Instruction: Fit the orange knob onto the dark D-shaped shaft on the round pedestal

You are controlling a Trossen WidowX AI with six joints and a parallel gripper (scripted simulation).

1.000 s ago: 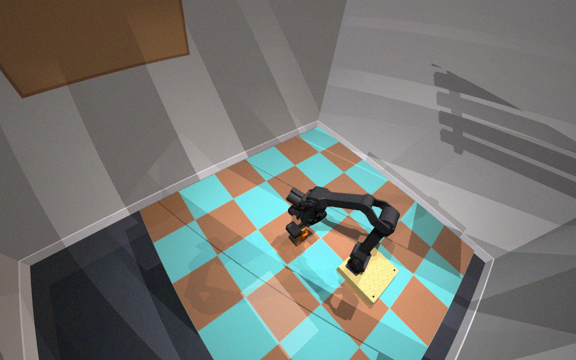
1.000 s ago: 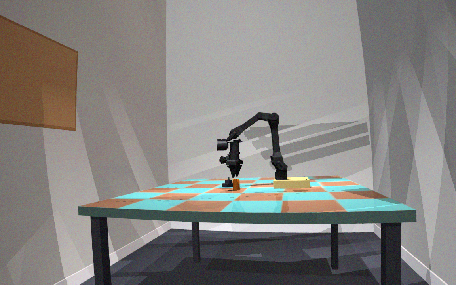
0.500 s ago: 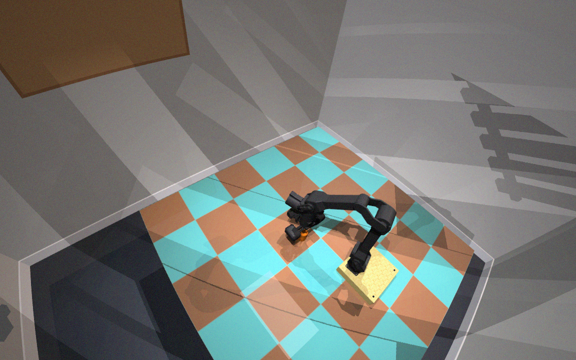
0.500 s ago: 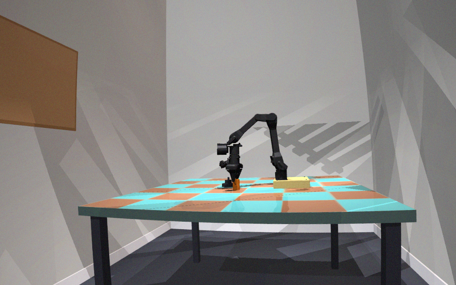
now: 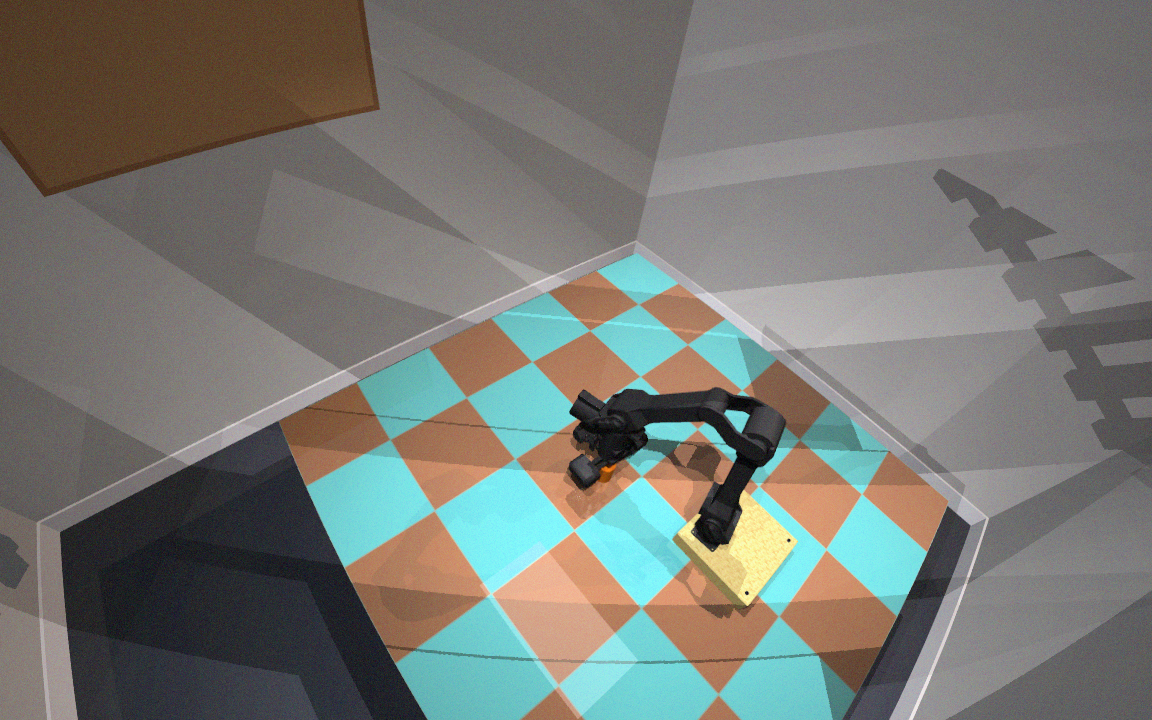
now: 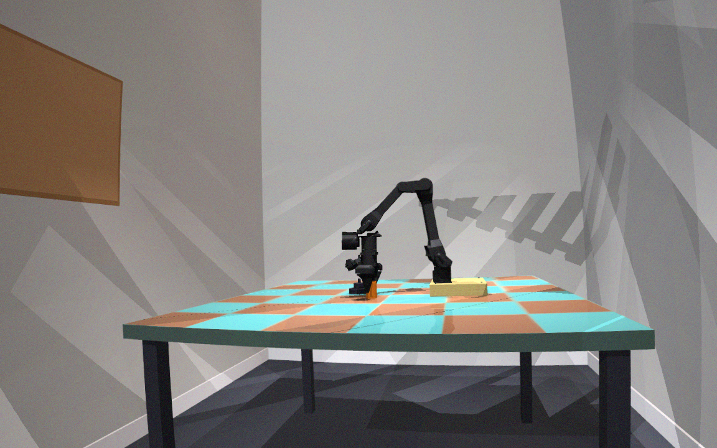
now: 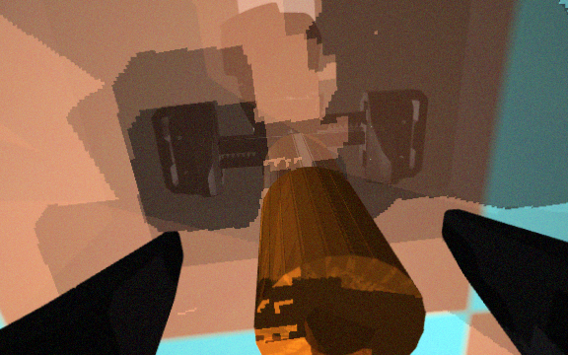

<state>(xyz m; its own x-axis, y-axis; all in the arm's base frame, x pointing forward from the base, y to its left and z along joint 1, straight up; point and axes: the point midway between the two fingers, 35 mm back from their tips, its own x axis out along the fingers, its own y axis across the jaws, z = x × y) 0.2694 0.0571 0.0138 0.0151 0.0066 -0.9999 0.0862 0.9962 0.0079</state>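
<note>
Right now the orange knob is 10 mm above my gripper tip. The rest, counted from my gripper tip: dark round pedestal (150 mm to the right, 70 mm ahead, 10 mm above).
</note>
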